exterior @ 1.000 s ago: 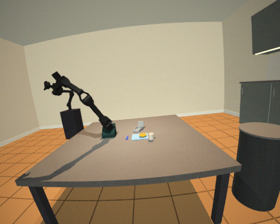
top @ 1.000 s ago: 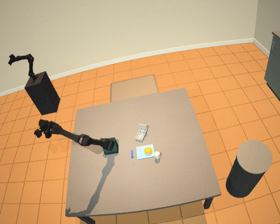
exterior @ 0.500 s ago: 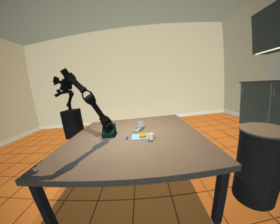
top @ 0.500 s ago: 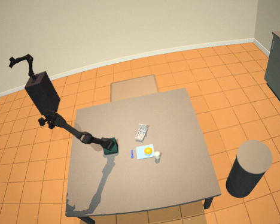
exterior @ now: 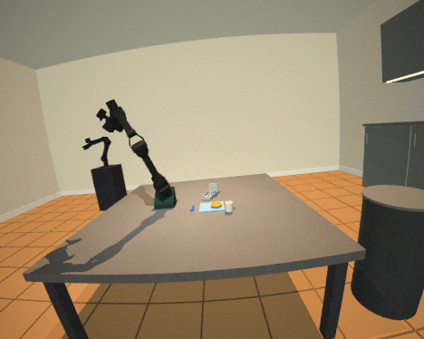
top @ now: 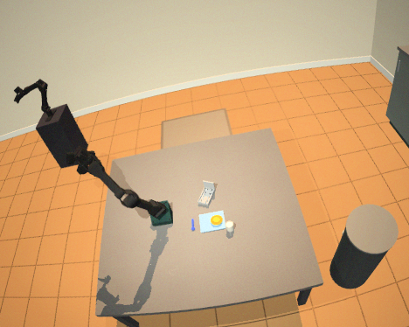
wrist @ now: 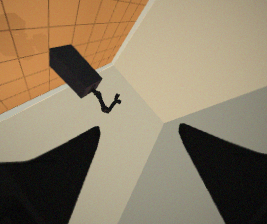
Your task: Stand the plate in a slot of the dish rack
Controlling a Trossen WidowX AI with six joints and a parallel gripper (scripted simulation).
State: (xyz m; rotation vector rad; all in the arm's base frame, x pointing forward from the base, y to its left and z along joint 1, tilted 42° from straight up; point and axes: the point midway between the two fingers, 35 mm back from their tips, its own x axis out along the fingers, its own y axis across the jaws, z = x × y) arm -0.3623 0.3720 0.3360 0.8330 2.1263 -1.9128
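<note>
Now: the yellow plate 71 cm ahead of my gripper tip, 17 cm to the right of it and 57 cm below it. From my gripper tip the other things lie so: pale blue mat 68 cm ahead, 17 cm to the right, 59 cm below; blue spoon 56 cm ahead, 17 cm to the right, 59 cm below; grey dish rack 67 cm ahead, 3 cm to the left, 57 cm below.
</note>
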